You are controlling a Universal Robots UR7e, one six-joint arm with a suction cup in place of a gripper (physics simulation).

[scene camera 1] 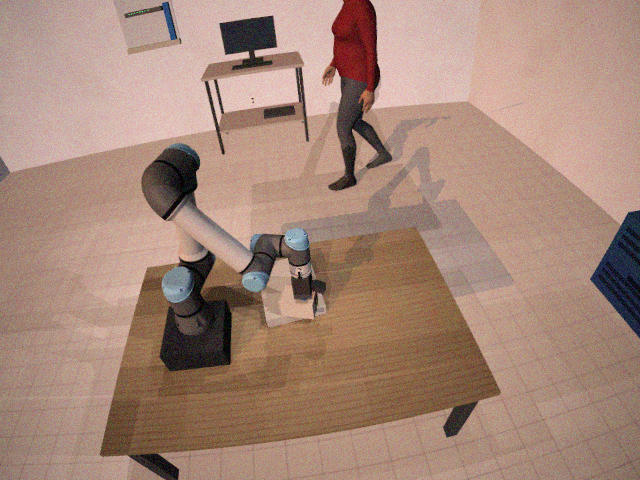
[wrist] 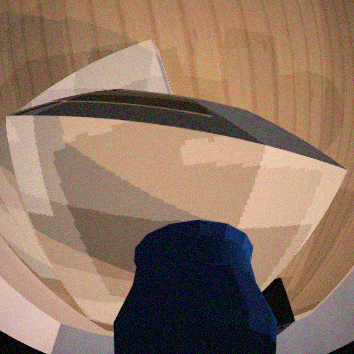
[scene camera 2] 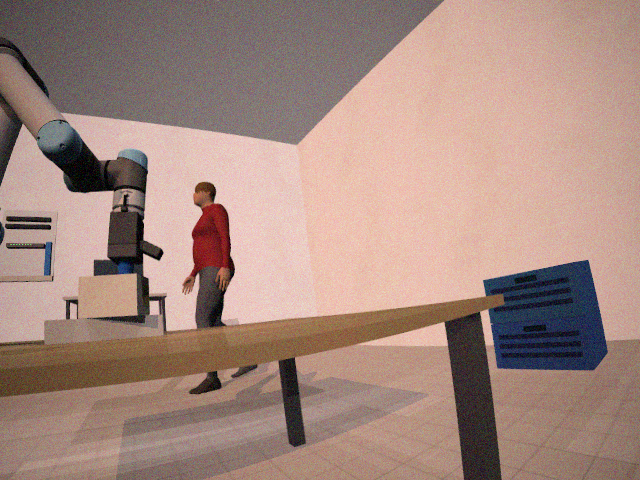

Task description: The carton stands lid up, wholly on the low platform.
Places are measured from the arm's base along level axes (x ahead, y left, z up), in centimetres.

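Where they show: hand, its tool point: (scene camera 1: 304, 299) (wrist: 192, 232) (scene camera 2: 125, 282); arm's base, origin of its link: (scene camera 1: 195, 319).
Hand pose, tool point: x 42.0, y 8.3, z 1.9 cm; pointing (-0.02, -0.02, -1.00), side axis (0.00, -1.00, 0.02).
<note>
Each offset is from my tool point to the top centre of the thing. Level surfaces: height alone.
The beige carton {dz +1.4, dx -2.6, dy +1.3 cm} (scene camera 1: 289, 309) (scene camera 2: 108, 295) (wrist: 158, 168) stands upright, lid up, on the low light-grey platform {dz -7.4, dx -8.6, dy +14.3 cm} (scene camera 1: 269, 318) (scene camera 2: 92, 330) (wrist: 123, 70) near the robot's base. In the side view its underside is level with the platform's top, toward the platform's right end. My blue suction cup (scene camera 1: 302, 298) (scene camera 2: 125, 267) (wrist: 193, 246) presses straight down on the carton's lid and holds it. In the wrist view the lid fills most of the frame, and the carton's dark far side shows behind it.
The platform rests on a wooden table {dz -12.2 cm} (scene camera 1: 361, 350) (scene camera 2: 310, 330) beside the robot's black base (scene camera 1: 196, 341). A person in a red top (scene camera 1: 355, 77) (scene camera 2: 210, 258) walks behind the table. A desk with a monitor (scene camera 1: 252, 67) stands at the back wall. A blue cabinet (scene camera 1: 620, 269) (scene camera 2: 548, 314) stands at the right.
</note>
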